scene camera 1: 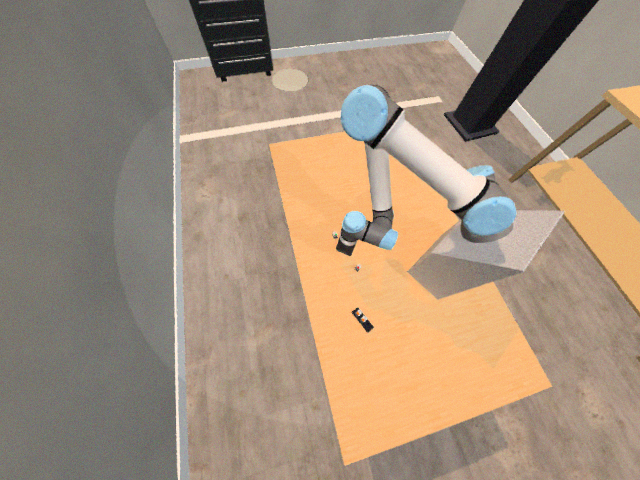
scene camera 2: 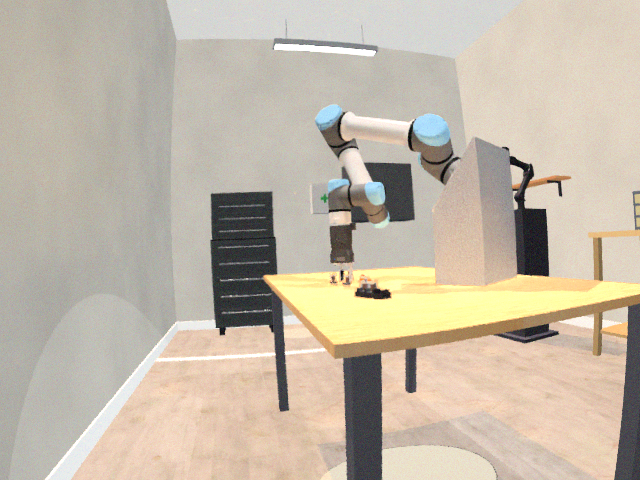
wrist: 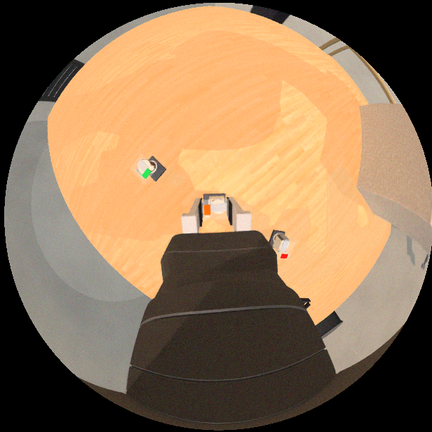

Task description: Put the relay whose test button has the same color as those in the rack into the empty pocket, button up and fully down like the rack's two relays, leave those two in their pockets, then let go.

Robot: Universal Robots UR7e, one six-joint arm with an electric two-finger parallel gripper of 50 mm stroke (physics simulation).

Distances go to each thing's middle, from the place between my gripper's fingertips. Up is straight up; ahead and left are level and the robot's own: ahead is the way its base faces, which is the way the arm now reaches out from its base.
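Scene:
It's the orange-button relay (wrist: 216, 205), and my gripper is right at the relay now.

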